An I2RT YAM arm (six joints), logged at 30 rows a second.
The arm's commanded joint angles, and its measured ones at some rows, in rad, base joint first. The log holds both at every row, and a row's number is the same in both.
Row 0, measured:
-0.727 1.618 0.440 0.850 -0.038 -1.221
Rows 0 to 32, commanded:
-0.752 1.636 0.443 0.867 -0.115 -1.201
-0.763 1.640 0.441 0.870 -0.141 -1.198
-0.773 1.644 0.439 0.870 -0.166 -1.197
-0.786 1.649 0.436 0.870 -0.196 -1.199
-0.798 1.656 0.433 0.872 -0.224 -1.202
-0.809 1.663 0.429 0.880 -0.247 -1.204
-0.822 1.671 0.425 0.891 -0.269 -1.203
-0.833 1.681 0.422 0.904 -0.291 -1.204
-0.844 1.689 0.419 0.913 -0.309 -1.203
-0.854 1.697 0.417 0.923 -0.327 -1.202
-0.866 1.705 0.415 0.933 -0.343 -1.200
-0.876 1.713 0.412 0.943 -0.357 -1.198
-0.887 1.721 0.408 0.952 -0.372 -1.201
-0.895 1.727 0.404 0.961 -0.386 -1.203
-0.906 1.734 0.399 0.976 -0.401 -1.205
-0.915 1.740 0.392 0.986 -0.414 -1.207
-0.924 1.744 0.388 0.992 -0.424 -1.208
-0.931 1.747 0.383 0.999 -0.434 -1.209
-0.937 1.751 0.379 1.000 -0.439 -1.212
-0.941 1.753 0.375 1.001 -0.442 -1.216
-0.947 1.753 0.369 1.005 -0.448 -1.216
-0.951 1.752 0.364 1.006 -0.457 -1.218
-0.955 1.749 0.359 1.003 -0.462 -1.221
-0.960 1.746 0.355 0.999 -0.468 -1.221
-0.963 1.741 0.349 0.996 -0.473 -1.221
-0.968 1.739 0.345 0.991 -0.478 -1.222
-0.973 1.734 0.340 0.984 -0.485 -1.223
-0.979 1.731 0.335 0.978 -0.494 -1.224
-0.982 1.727 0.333 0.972 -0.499 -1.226
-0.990 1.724 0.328 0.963 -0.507 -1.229
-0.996 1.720 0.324 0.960 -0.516 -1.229
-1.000 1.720 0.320 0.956 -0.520 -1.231
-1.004 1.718 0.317 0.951 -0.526 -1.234
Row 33, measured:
-0.992 1.736 0.331 0.983 -0.483 -1.238
